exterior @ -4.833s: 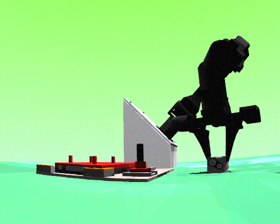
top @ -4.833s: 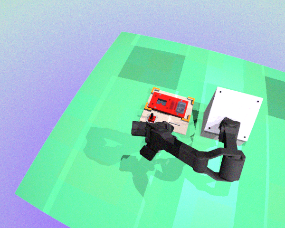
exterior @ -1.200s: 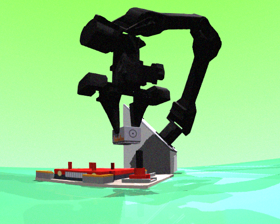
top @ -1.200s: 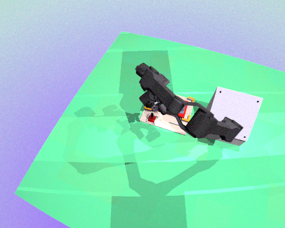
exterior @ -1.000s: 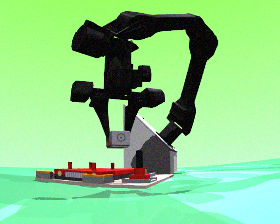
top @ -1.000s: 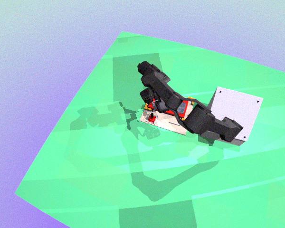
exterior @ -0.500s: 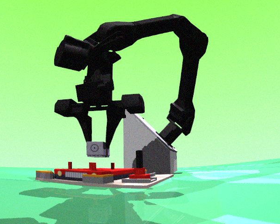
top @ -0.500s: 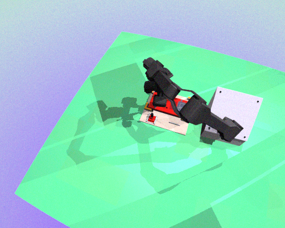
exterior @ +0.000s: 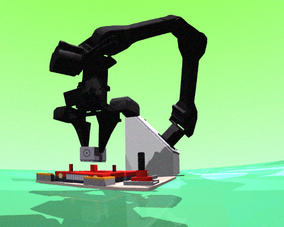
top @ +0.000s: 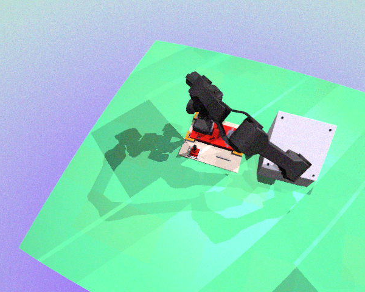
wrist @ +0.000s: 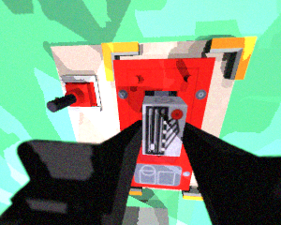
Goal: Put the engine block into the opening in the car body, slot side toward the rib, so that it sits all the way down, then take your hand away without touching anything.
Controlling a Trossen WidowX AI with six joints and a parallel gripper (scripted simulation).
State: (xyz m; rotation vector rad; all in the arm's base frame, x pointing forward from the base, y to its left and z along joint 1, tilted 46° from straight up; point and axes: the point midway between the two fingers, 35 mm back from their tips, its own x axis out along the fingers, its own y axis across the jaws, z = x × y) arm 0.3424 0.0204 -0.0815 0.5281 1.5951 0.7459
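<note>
My gripper tip is 1 cm above the grey engine block. The rest, counted from my gripper tip: pale base plate (5 cm below, 4 cm behind, 1 cm to the left).
</note>
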